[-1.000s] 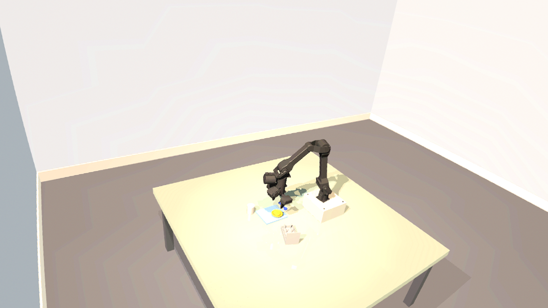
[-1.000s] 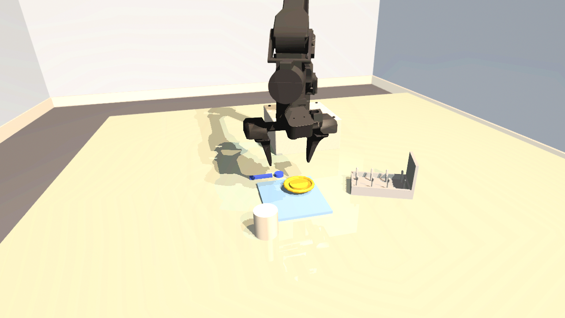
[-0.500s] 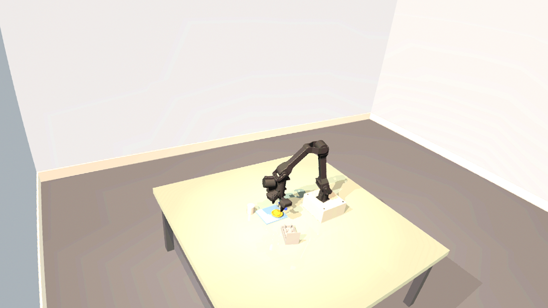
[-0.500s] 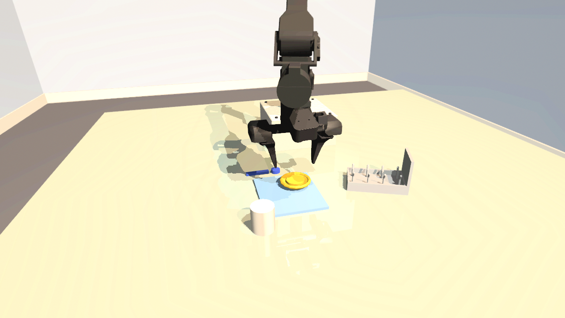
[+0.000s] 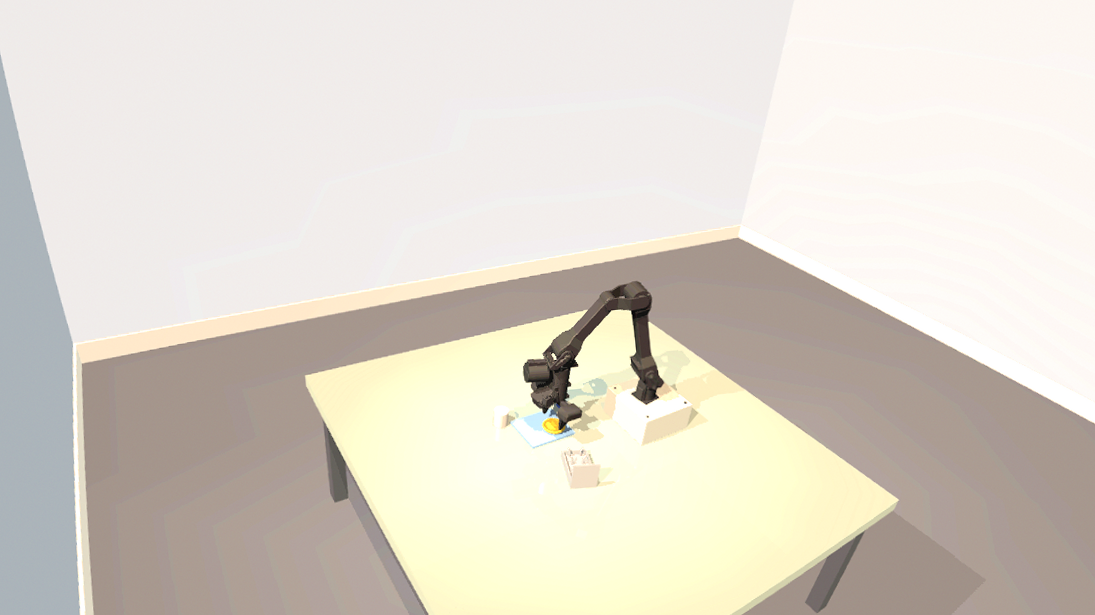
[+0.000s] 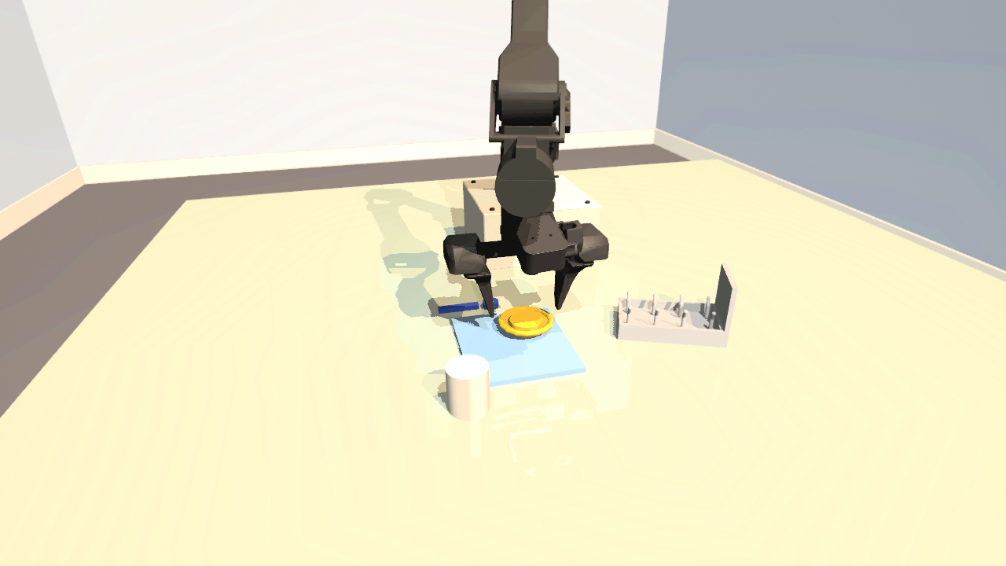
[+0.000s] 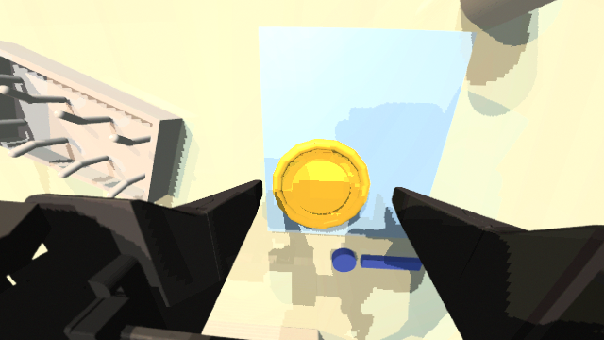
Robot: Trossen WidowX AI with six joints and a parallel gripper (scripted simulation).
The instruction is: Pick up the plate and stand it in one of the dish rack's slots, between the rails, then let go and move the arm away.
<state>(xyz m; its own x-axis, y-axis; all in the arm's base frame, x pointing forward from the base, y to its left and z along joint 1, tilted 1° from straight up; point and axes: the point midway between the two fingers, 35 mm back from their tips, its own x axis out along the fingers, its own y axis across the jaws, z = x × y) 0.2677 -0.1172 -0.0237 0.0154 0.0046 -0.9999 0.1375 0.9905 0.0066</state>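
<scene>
Now: the yellow plate 1 cm behind my gripper tip and 2 cm below it. Also, from my gripper tip: light blue mat 2 cm ahead, 2 cm to the right, 3 cm below; then blue spoon 9 cm behind, 4 cm to the right, 3 cm below; then cream cylindrical cup 11 cm ahead, 11 cm to the right, 1 cm below.
</scene>
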